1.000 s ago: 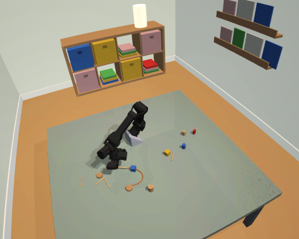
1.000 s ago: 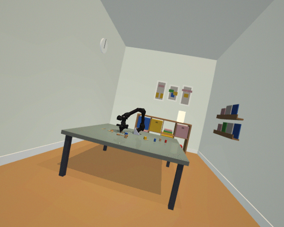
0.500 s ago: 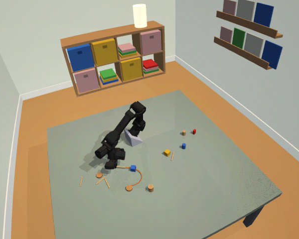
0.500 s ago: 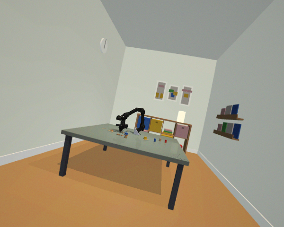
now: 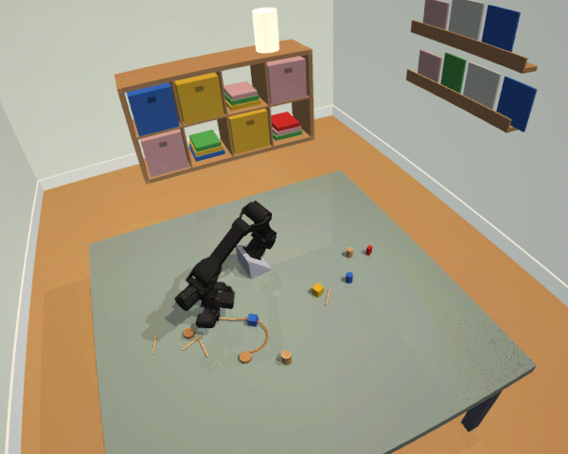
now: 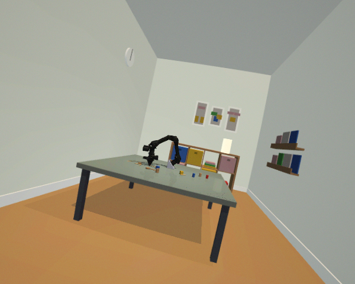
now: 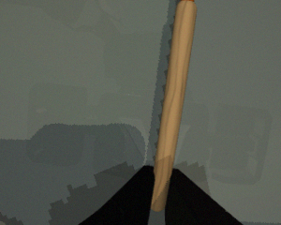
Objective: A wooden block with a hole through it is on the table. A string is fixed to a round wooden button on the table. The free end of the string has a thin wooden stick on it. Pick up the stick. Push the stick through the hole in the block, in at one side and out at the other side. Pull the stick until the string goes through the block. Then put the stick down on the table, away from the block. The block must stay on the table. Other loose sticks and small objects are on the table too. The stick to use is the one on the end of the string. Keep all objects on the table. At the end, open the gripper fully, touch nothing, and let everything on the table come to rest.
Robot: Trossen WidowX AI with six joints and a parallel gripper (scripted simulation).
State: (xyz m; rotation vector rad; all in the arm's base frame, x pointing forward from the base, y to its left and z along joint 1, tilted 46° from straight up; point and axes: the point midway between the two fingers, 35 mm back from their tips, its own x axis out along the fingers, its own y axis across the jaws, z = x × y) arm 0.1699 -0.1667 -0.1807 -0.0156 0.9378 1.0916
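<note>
Now: gripper tip 3 cm to the right of the thin wooden stick, 3 cm short of it and 1 cm below it. From my gripper tip the other things lie so: blue cube: 10 cm to the left, 8 cm ahead, 2 cm above; then yellow cube: 36 cm to the left, 11 cm ahead, 2 cm above; then round wooden button: 20 cm ahead, 1 cm above.
</note>
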